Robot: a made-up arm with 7 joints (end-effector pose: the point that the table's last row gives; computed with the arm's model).
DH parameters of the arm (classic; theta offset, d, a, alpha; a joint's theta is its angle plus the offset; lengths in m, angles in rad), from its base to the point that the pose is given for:
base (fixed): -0.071 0 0 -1.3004
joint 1: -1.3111 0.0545 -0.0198 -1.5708
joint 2: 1.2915 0 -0.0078 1.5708
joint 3: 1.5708 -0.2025 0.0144 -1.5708
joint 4: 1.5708 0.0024 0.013 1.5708
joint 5: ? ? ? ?
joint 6: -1.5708 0 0.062 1.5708
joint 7: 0 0 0 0
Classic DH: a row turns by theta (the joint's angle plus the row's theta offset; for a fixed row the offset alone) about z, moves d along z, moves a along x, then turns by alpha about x.
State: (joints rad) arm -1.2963 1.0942 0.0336 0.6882 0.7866 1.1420 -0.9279
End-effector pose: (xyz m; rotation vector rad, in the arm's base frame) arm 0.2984 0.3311 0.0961 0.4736 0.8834 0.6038
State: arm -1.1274 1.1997 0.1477 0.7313 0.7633 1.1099 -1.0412
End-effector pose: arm 0.2587 0.3750 0.0769 0.3594 1.0021 0.5961
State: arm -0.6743 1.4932 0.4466 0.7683 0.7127 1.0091 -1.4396
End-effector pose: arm 0.1506 0.4313 0.1041 0.1637 1.1447 0.5200
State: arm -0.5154 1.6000 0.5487 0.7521 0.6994 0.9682 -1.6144
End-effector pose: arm 0.1279 0.4286 0.1364 0.1535 1.1692 0.4509
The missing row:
joint 5: 0 0.1803 0 -1.5708
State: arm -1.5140 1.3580 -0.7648 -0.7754 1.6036 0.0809 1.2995
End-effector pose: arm 0.1863 -0.0057 0.0990 -0.6713 2.6482 -0.4263
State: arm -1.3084 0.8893 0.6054 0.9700 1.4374 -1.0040 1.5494
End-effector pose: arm 0.3564 0.2814 0.0463 0.8722 -1.7098 1.1511
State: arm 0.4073 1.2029 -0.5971 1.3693 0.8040 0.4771 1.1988
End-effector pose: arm -0.1089 0.4696 -0.1218 -2.9462 -0.6243 0.6382
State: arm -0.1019 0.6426 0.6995 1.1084 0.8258 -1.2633 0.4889
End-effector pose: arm 0.0914 0.3215 -0.2816 0.9661 -0.1167 0.2683
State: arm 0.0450 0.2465 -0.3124 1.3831 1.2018 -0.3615 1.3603
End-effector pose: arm -0.0836 0.1399 -0.4289 1.3807 0.2574 -0.2261
